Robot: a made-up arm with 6 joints.
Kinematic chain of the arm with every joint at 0, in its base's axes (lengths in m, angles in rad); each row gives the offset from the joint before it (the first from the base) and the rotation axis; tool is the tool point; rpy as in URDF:
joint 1: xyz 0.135 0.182 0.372 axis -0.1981 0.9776 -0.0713
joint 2: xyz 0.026 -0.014 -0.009 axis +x
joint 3: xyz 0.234 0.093 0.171 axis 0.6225 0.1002 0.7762
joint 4: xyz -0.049 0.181 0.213 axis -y
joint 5: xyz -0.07 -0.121 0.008 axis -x
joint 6: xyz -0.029 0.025 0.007 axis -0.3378 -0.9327 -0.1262
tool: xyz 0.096 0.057 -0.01 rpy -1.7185 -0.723 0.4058
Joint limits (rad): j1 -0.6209..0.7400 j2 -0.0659..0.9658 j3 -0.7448..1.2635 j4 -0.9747..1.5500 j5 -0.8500..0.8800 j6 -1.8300..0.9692
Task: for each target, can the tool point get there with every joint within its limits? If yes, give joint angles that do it. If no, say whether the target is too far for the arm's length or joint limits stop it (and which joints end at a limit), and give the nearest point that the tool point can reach.
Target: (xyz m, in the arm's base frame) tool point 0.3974 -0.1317 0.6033
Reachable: yes | joints 0.3604 0.8213 0.9918 0.8708 0.2104 0.7182
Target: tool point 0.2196 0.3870 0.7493
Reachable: yes | joints -0.3800 0.2411 -0.4854 0.0717 0.2431 -1.2315
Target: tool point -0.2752 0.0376 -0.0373
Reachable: no: joint limits stop it (at a limit: joint 1, joint 2, joint 5, joint 6) | nearest point 0.1020 -0.1233 0.5478 | short by 0.715 m
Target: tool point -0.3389 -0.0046 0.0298
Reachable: no: joint limits stop it (at a limit: joint 1, joint 2, joint 5, joint 6) | nearest point 0.0765 -0.1227 0.5659 | short by 0.688 m
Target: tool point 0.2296 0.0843 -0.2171
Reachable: no: joint limits stop it (at a limit: joint 1, joint 2, joint 3, joint 6) | nearest point 0.4683 0.3752 0.2531 | short by 0.602 m
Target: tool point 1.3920 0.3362 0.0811
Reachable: no: too far | nearest point 0.6962 0.3297 0.4505 | short by 0.788 m
